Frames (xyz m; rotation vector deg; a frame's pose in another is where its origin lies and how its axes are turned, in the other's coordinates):
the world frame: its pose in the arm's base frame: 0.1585 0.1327 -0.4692 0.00 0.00 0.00
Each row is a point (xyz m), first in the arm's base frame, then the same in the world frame.
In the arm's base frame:
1: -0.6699 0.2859 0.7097
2: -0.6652 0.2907 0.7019
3: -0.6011 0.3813 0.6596
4: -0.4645 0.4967 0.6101
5: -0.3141 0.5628 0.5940
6: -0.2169 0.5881 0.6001
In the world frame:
1: -0.8284 0.1532 1.1789
2: -0.8237 0.1580 1.1711
3: -0.7596 0.2486 1.1288
4: -0.6230 0.3640 1.0793
5: -0.4726 0.4301 1.0632
6: -0.3754 0.4554 1.0693

